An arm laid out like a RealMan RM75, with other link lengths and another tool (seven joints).
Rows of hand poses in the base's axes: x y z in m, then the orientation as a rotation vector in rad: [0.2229, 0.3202, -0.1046, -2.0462, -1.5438, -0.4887]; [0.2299, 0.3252, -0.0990, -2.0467, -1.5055, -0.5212]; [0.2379, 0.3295, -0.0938, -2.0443, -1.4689, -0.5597]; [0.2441, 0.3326, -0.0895, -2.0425, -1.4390, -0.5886]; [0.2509, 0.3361, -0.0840, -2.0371, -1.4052, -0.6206]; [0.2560, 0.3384, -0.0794, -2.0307, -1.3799, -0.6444]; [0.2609, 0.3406, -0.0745, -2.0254, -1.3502, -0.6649]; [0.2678, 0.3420, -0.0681, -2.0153, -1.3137, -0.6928]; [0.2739, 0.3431, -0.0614, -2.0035, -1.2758, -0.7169]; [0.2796, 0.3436, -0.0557, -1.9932, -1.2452, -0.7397]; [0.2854, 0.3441, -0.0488, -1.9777, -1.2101, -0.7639]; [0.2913, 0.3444, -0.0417, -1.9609, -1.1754, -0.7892]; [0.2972, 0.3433, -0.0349, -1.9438, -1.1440, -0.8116]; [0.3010, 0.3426, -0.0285, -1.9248, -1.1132, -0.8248]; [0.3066, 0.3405, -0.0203, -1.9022, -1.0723, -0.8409]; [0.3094, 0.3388, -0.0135, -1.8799, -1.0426, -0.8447]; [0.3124, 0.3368, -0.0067, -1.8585, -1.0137, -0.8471]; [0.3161, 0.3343, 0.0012, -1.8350, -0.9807, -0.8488]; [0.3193, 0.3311, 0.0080, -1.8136, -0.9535, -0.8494]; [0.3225, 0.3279, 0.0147, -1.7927, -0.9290, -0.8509]
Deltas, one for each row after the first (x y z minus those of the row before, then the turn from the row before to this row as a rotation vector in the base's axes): [0.0070, 0.0050, 0.0056, 0.0287, -0.0032, -0.0257]; [0.0080, 0.0043, 0.0052, 0.0312, -0.0079, -0.0251]; [0.0062, 0.0031, 0.0043, 0.0243, -0.0052, -0.0202]; [0.0068, 0.0035, 0.0055, 0.0294, -0.0052, -0.0212]; [0.0051, 0.0023, 0.0046, 0.0234, -0.0037, -0.0147]; [0.0049, 0.0022, 0.0049, 0.0239, 0.0002, -0.0167]; [0.0069, 0.0014, 0.0064, 0.0324, -0.0015, -0.0197]; [0.0061, 0.0011, 0.0067, 0.0333, 0.0016, -0.0187]; [0.0057, 0.0005, 0.0057, 0.0279, -0.0012, -0.0160]; [0.0058, 0.0005, 0.0069, 0.0342, -0.0001, -0.0160]; [0.0059, 0.0003, 0.0071, 0.0349, -0.0013, -0.0159]; [0.0059, -0.0011, 0.0068, 0.0327, -0.0010, -0.0135]; [0.0038, -0.0007, 0.0064, 0.0324, 0.0050, -0.0092]; [0.0056, -0.0021, 0.0082, 0.0407, 0.0073, -0.0135]; [0.0028, -0.0017, 0.0068, 0.0329, 0.0107, -0.0038]; [0.0030, -0.0020, 0.0068, 0.0317, 0.0112, -0.0036]; [0.0037, -0.0025, 0.0079, 0.0353, 0.0135, -0.0044]; [0.0032, -0.0032, 0.0068, 0.0306, 0.0115, -0.0024]; [0.0032, -0.0032, 0.0067, 0.0289, 0.0096, -0.0020]
